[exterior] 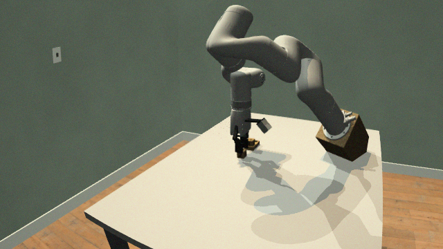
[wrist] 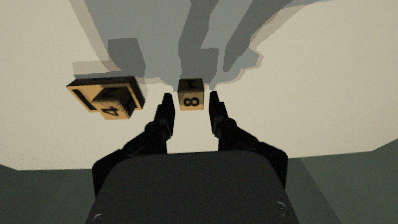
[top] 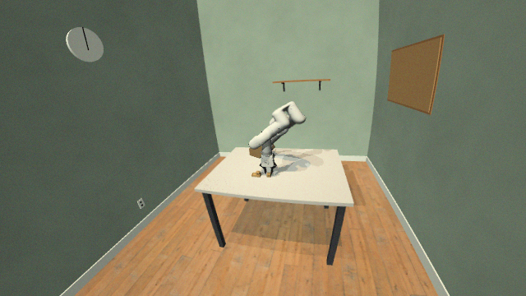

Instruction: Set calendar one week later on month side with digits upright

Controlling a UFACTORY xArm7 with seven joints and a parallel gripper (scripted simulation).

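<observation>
My hand is 3 cm above the digit cube. Round my hand: wooden calendar tray: 11 cm to the right, 4 cm below.
</observation>
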